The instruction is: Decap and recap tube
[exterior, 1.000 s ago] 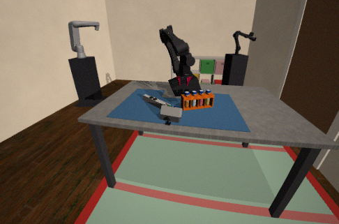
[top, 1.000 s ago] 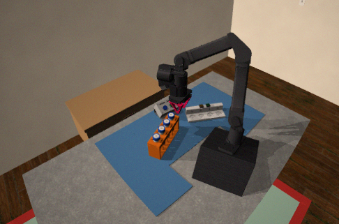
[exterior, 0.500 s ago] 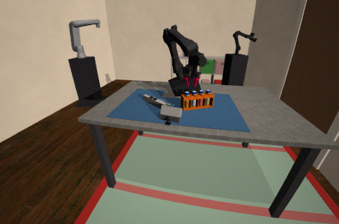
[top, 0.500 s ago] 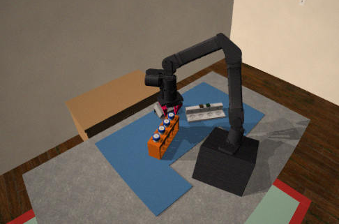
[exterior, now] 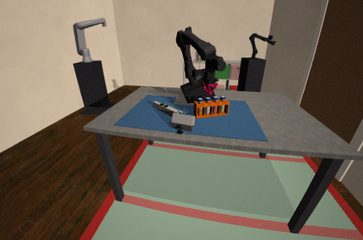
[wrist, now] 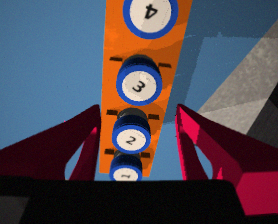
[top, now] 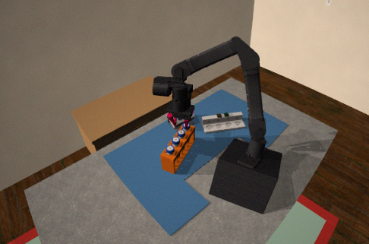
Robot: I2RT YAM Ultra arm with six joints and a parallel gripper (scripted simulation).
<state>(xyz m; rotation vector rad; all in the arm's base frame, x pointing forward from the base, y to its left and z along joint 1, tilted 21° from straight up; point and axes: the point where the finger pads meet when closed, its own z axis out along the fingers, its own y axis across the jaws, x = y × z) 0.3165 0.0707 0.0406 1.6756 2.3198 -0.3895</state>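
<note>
Now: hand 50 mm above the blue cap. Also, from my hand: grey key desk: 110 mm ahead, 160 mm to the right, 110 mm below; green ready key: 90 mm ahead, 170 mm to the right, 100 mm below; blue cycle key: 100 mm ahead, 130 mm to the right, 100 mm below.
</note>
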